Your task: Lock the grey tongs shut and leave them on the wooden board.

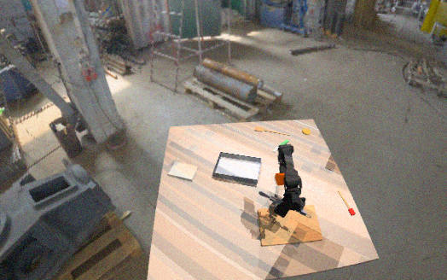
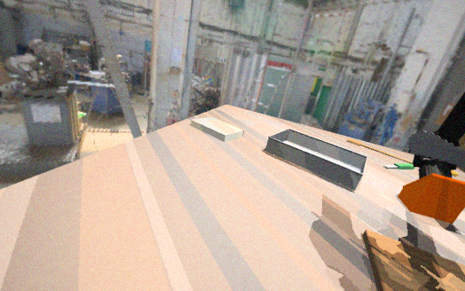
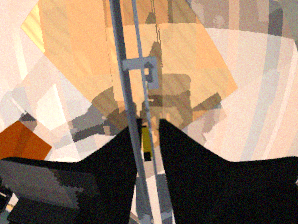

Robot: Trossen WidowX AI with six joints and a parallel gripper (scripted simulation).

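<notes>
My gripper tip is now 16 cm above the wooden board, 5 cm past it and 2 cm to the right of it. From my gripper tip the other things lie so: green-tipped tool: 63 cm to the right, 21 cm behind, 16 cm below; then roasting tin: 47 cm to the right, 16 cm ahead, 14 cm below; then red-tipped stick: 48 cm behind, 16 cm below, 1 cm to the right.
</notes>
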